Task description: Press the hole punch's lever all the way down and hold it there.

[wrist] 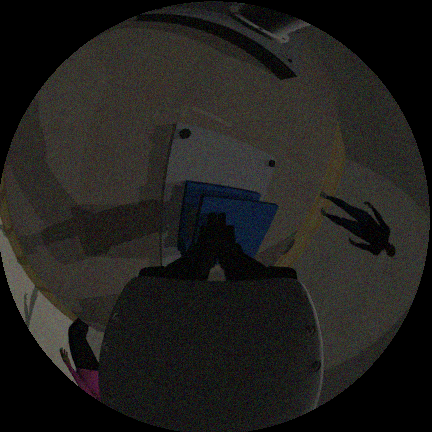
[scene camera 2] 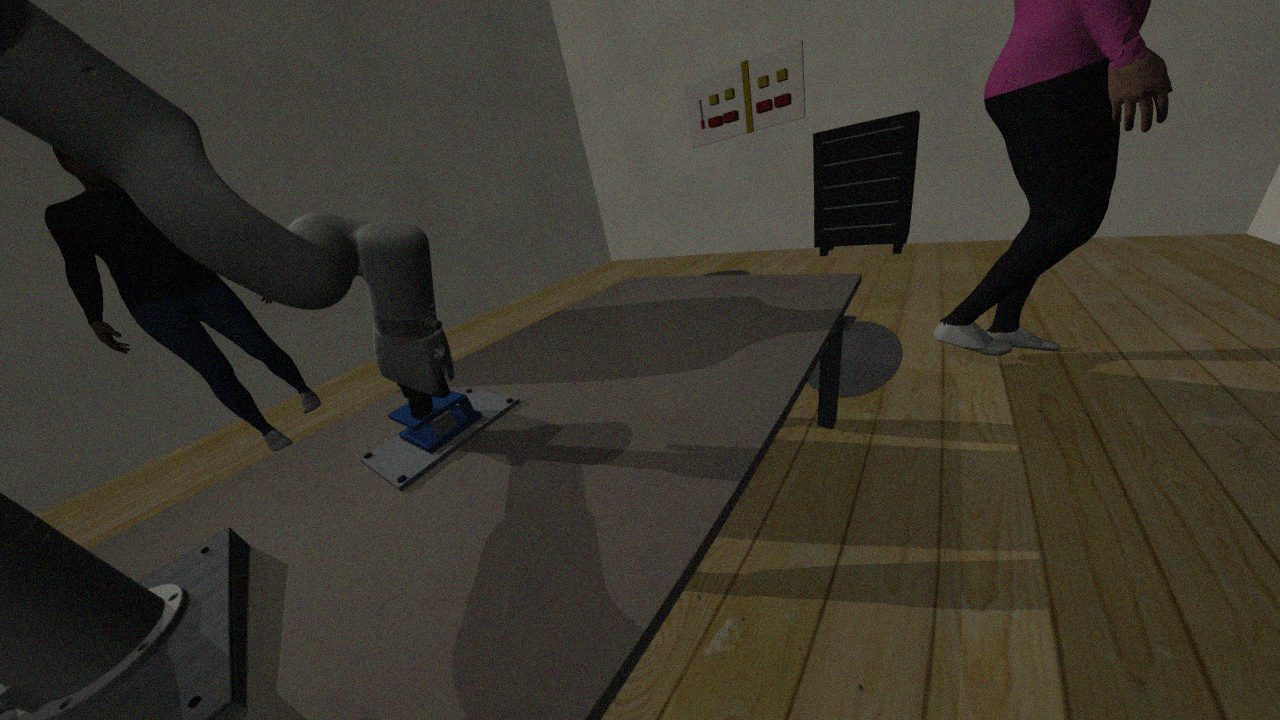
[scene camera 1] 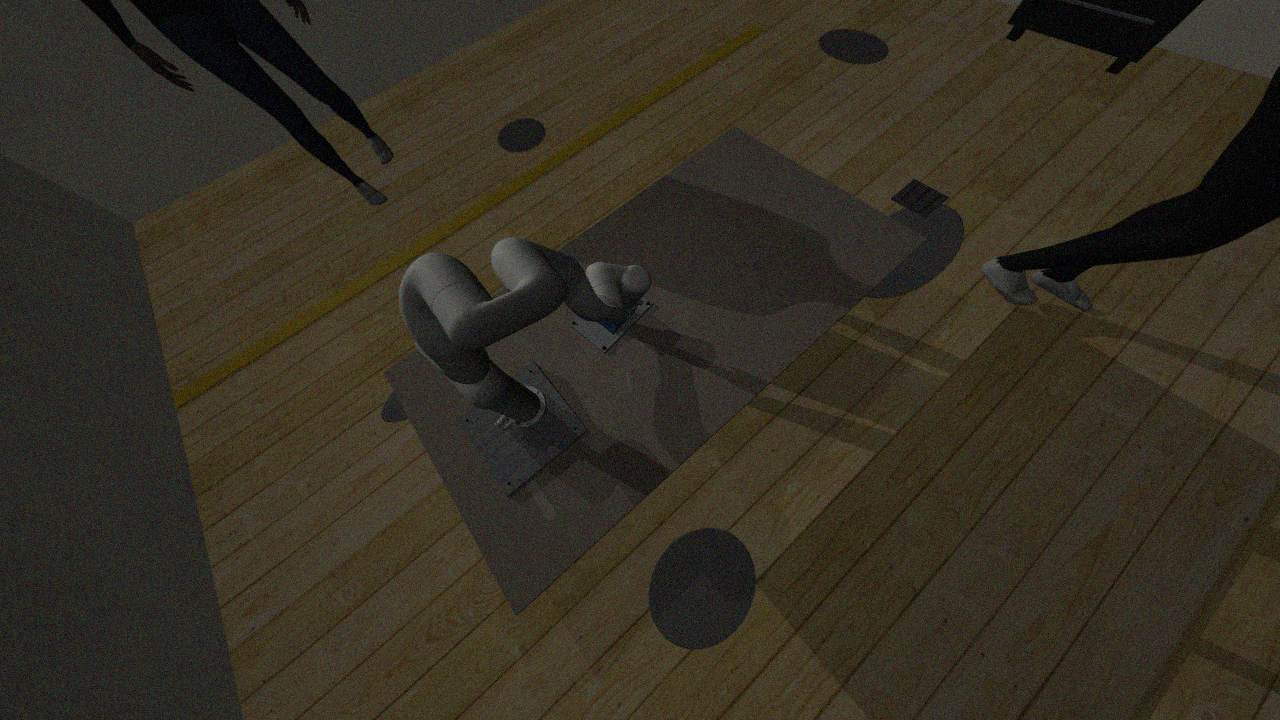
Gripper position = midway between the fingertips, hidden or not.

Observation:
In view: the gripper (scene camera 2: 423, 413), a blue lever (scene camera 2: 402, 415) and a pale mounting plate (scene camera 2: 400, 463).
The blue lever is seen too in the wrist view (wrist: 250, 218). The gripper is seen too in the wrist view (wrist: 217, 224). The pale mounting plate is seen too in the wrist view (wrist: 198, 154).

